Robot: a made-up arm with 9 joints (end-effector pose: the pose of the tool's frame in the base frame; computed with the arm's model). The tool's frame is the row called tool.
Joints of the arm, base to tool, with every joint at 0 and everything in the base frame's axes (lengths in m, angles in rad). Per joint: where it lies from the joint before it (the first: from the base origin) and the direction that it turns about. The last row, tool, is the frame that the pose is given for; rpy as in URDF.
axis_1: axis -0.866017 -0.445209 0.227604 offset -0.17 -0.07 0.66
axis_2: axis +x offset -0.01 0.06 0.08
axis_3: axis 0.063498 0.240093 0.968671 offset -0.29 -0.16 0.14
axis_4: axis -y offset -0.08 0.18 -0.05
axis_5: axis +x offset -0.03 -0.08 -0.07
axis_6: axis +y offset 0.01 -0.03 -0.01
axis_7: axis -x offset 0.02 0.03 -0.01
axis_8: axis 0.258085 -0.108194 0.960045 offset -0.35 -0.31 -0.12
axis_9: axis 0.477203 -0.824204 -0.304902 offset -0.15 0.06 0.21
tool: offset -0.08 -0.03 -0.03 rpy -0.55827 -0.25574 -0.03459
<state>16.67 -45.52 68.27 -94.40 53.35 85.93 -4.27 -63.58 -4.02</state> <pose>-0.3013 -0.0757 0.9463 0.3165 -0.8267 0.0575 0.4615</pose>
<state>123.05 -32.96 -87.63 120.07 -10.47 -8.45 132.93 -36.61 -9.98</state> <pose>-0.5256 0.2023 0.9429 -0.9202 0.0672 0.3652 0.1238</pose>
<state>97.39 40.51 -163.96 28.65 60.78 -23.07 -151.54 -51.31 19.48</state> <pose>0.0608 -0.2573 0.9905 0.3002 -0.7620 0.4928 0.2940</pose>
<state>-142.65 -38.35 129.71 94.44 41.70 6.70 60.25 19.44 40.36</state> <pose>-0.6844 0.0849 0.7046 -0.8412 0.2177 0.4916 0.0579</pose>
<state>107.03 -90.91 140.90 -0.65 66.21 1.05 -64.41 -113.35 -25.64</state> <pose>-0.7050 0.1520 0.3729 -0.0360 -0.5206 0.8269 0.2098</pose>
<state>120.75 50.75 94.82 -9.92 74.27 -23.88 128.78 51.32 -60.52</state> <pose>-0.6321 -0.0947 1.4291 0.6138 -0.0555 -0.5019 0.6068</pose>
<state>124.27 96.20 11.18 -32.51 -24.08 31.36 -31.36 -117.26 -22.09</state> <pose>-0.4562 -0.5342 0.7585 -0.8142 0.1390 -0.5003 0.2596</pose>
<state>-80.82 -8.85 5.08 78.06 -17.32 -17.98 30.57 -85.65 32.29</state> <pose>-0.5151 -0.0601 0.7290 -0.3235 0.0108 -0.9461 0.0138</pose>
